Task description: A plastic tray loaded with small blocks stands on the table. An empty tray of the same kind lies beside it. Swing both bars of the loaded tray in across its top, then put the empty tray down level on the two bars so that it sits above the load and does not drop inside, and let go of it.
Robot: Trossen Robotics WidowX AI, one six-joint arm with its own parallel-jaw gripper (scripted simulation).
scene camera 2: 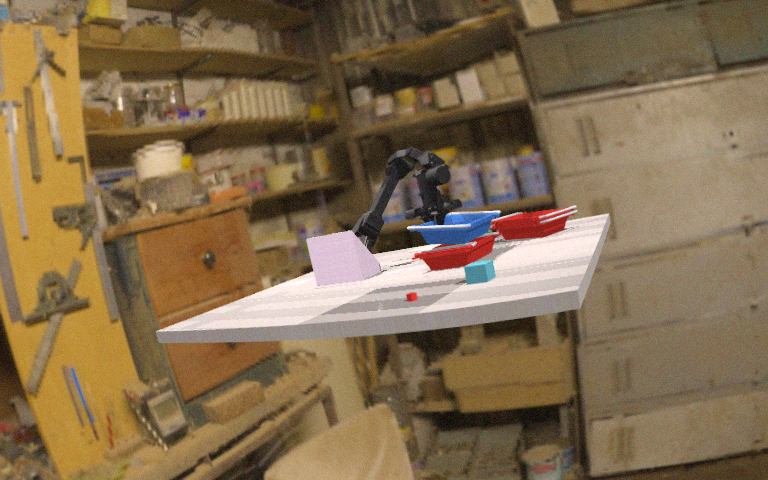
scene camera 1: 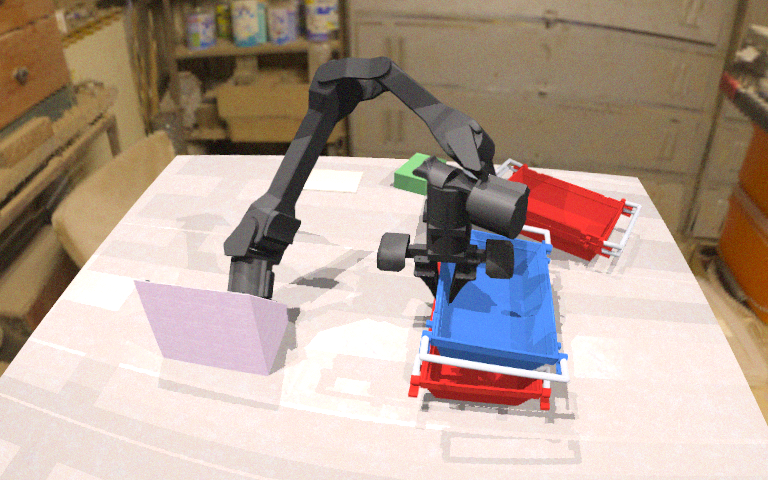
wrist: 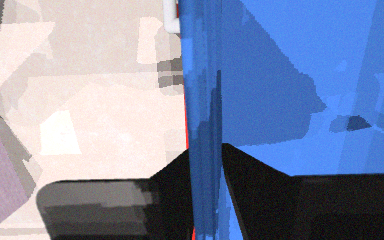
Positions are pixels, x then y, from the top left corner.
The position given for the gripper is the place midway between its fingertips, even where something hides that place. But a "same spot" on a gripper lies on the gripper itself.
Scene:
gripper: scene camera 2; scene camera 1; wrist 210,150
blue tray: scene camera 2 480,223; scene camera 1; wrist
same spot on blue tray: (wrist: 292,91) = (scene camera 1: 480,296)
same spot on gripper: (scene camera 1: 464,272) = (scene camera 2: 440,215)

